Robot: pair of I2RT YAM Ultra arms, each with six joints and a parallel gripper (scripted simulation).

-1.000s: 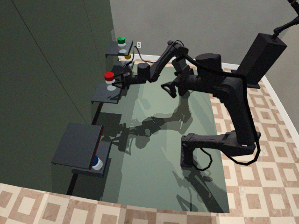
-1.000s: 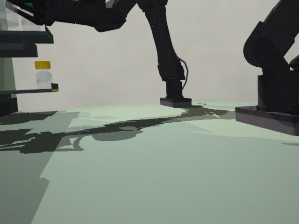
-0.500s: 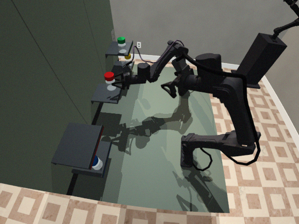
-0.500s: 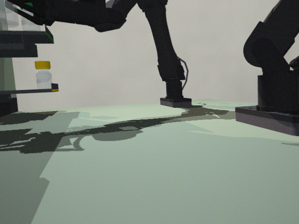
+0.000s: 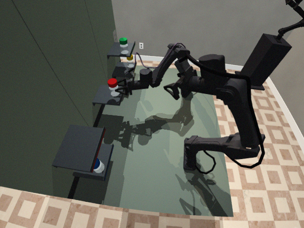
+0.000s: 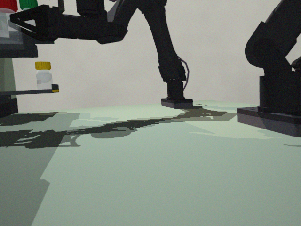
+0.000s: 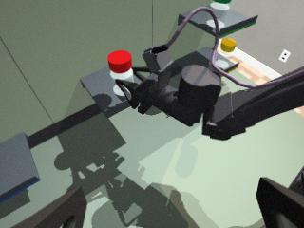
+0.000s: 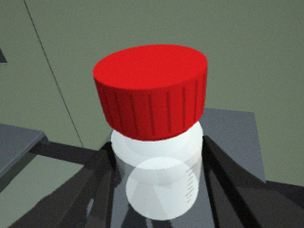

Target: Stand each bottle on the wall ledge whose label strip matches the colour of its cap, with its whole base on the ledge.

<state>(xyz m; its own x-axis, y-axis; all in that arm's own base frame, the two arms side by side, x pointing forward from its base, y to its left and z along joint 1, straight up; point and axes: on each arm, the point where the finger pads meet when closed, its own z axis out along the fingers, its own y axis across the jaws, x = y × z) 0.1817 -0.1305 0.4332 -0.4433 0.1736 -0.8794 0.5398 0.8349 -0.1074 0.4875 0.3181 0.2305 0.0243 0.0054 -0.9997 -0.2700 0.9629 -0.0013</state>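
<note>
The red-capped bottle lies 1 cm below my right hand and 1 cm ahead of it. Also, from my right hand: blue-capped bottle: 44 cm to the left, 11 cm below, 2 cm ahead; then green-capped bottle: 34 cm to the right, 8 cm above, 1 cm ahead; then yellow-capped bottle: 44 cm to the right, 11 cm below.
Now: left hand 33 cm short of the red-capped bottle, 21 cm above it and 14 cm to the left of it. Also, from my left hand: blue-capped bottle (33 cm ahead, 31 cm below, 30 cm to the left); then green-capped bottle (48 cm to the right, 33 cm ahead, 12 cm below); then yellow-capped bottle (58 cm to the right, 32 cm ahead, 31 cm below).
</note>
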